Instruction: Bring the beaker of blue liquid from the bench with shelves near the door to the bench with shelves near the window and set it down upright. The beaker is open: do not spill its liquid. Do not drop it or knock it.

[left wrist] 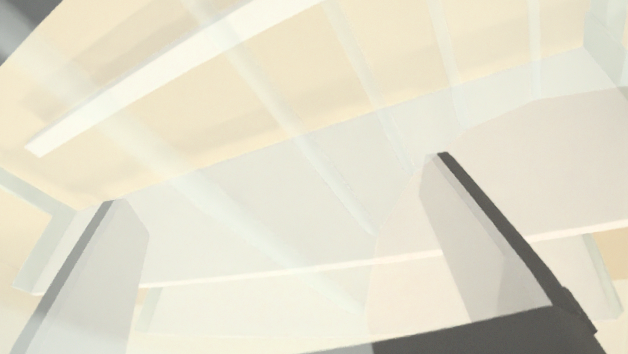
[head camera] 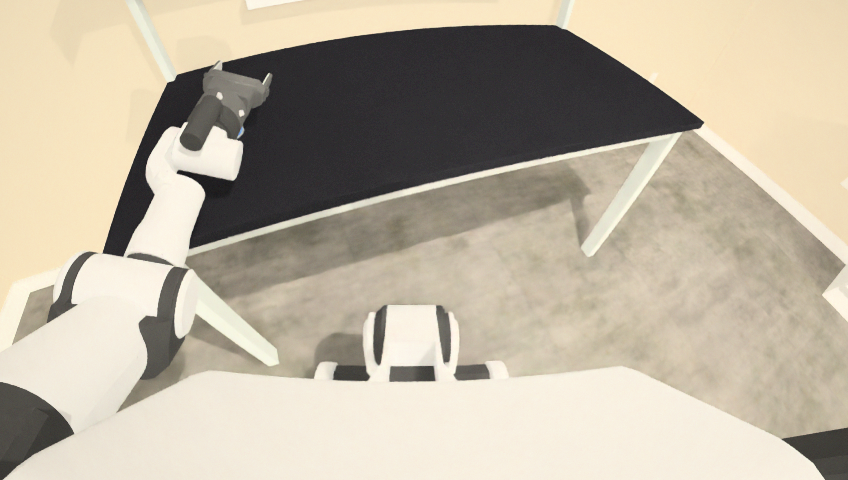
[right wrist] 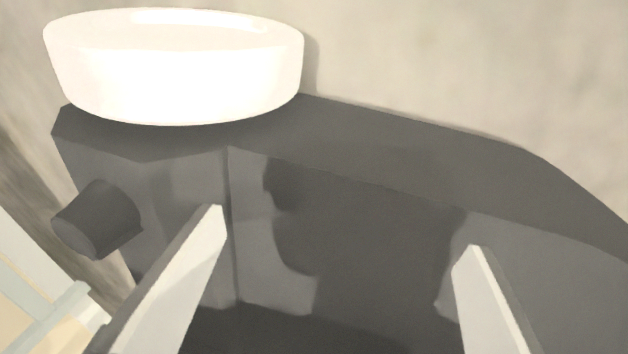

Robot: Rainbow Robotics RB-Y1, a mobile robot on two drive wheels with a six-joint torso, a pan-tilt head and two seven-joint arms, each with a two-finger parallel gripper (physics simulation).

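Note:
A small blue patch of the beaker (head camera: 240, 132) shows in the head view at the left end of the black-topped bench (head camera: 416, 107). The left gripper's body and wrist hide the rest of it, so its base and tilt cannot be seen. My left gripper (head camera: 243, 70) (left wrist: 275, 177) is open, with its fingers wide apart and nothing between them. It is over the bench's back left part, just beyond the blue patch. The blue liquid does not show in the left wrist view. My right gripper (right wrist: 340, 240) is open and empty, away from the bench top.
Pale upright posts (head camera: 153, 38) rise at the bench's back corners, near the wall. Bench legs (head camera: 630, 196) stand on the grey floor. In the right wrist view, a dark grey body (right wrist: 380, 150) with a white round part (right wrist: 175, 80) lies beyond the right fingers.

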